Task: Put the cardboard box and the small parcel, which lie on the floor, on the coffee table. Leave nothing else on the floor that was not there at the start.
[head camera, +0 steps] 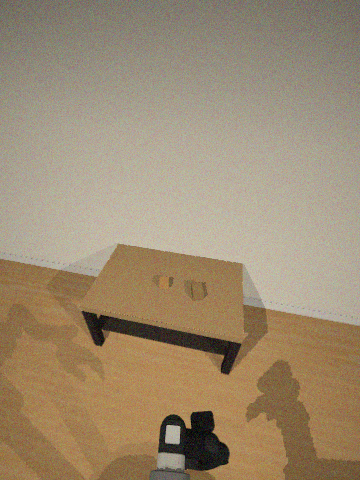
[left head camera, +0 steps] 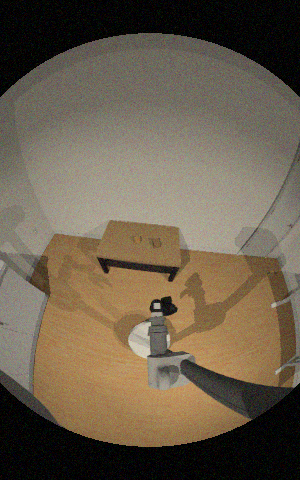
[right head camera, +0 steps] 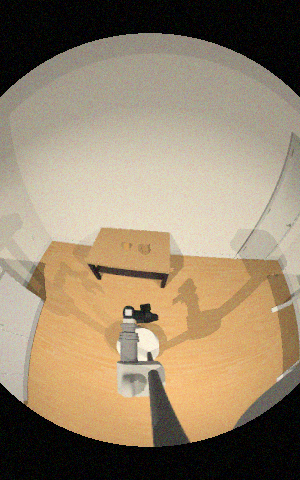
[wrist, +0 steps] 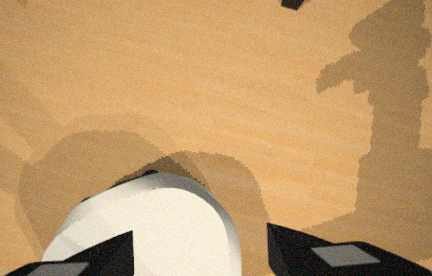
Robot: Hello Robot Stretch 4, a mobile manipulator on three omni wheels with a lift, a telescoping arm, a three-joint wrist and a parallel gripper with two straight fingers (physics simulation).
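Frame: origin at the robot's base, x back, y up, z left, level; millimetres.
Seen in the pictures: gripper, between the fingertips: (wrist: pixel 201 247); robot's base, origin of its link: (left head camera: pixel 148 338) (right head camera: pixel 138 345).
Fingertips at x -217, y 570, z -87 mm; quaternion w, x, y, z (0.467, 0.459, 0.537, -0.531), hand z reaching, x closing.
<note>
Offsets run from my fingertips to a thing's top centre. Level surfaces: height alone.
The cardboard box {dx -749, dy -98, dz +0 mm} (head camera: pixel 198 290) (left head camera: pixel 156 243) (right head camera: pixel 144 248) stands on top of the coffee table {dy -148 mm} (head camera: pixel 125 290) (left head camera: pixel 120 250) (right head camera: pixel 110 257). The small parcel {dx -796, dy -98, dz +200 mm} (head camera: pixel 165 282) (left head camera: pixel 137 239) (right head camera: pixel 127 246), more orange, sits to its left on the same table top, apart from it. My gripper (head camera: pixel 206 445) (left head camera: pixel 168 305) (right head camera: pixel 146 313) (wrist: pixel 201 247) is in front of the table, away from both things. In the wrist view its two dark fingers stand wide apart with no thing held between them.
My round white base (left head camera: pixel 142 340) (right head camera: pixel 150 345) (wrist: pixel 175 225) stands on the wooden floor below the gripper. A wall is behind the table. A pale grey piece of furniture (left head camera: pixel 20 305) (right head camera: pixel 20 320) is at the left. Shadows of the robot cross the floor.
</note>
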